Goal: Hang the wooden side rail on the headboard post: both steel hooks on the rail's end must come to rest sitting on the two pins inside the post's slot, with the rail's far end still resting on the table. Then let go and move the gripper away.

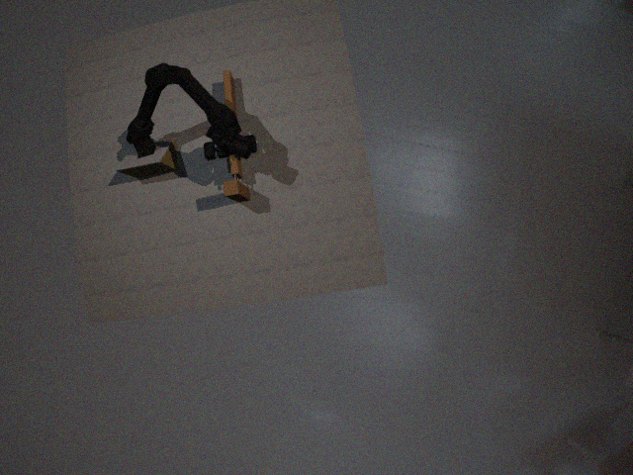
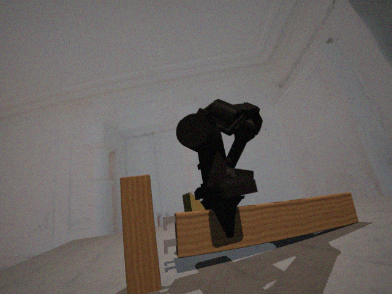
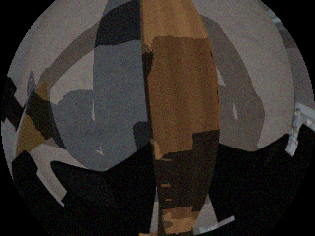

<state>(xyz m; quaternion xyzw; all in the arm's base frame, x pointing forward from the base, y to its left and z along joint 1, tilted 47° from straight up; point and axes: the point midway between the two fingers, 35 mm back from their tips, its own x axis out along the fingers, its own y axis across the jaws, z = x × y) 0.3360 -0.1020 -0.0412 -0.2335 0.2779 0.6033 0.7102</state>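
Right now the headboard post is 2 cm behind my gripper tip, 15 cm to the right of it and 4 cm above it.
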